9 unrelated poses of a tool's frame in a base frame.
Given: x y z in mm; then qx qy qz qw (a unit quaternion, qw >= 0).
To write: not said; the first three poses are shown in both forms.
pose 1, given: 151.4 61.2 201.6 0.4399 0.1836 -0.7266 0.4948
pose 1, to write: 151.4 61.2 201.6 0.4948 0.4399 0.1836 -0.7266
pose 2, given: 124.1 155.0 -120.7 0.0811 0.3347 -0.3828 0.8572
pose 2, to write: 124.1 155.0 -120.7 0.8572 0.0811 0.3347 -0.3828
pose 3, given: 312.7 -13.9 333.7 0.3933 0.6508 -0.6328 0.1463
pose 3, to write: 312.7 -13.9 333.7 0.1463 0.3933 0.6508 -0.6328
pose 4, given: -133.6 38.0 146.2 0.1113 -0.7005 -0.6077 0.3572
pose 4, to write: -133.6 38.0 146.2 0.3572 0.1113 -0.7005 -0.6077
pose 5, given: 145.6 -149.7 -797.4 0.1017 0.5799 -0.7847 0.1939
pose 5, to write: 145.6 -149.7 -797.4 0.1939 0.1017 0.5799 -0.7847
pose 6, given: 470.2 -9.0 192.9 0.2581 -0.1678 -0.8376 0.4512
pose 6, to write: 470.2 -9.0 192.9 0.4512 0.2581 -0.1678 -0.8376
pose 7, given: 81.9 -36.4 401.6 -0.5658 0.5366 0.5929 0.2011
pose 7, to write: 81.9 -36.4 401.6 0.2011 -0.5658 0.5366 0.5929
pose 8, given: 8.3 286.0 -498.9 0.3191 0.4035 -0.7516 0.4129
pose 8, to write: 8.3 286.0 -498.9 0.4129 0.3191 0.4035 -0.7516
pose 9, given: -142.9 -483.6 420.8 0.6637 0.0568 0.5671 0.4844
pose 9, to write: -142.9 -483.6 420.8 0.4844 0.6637 0.0568 0.5671
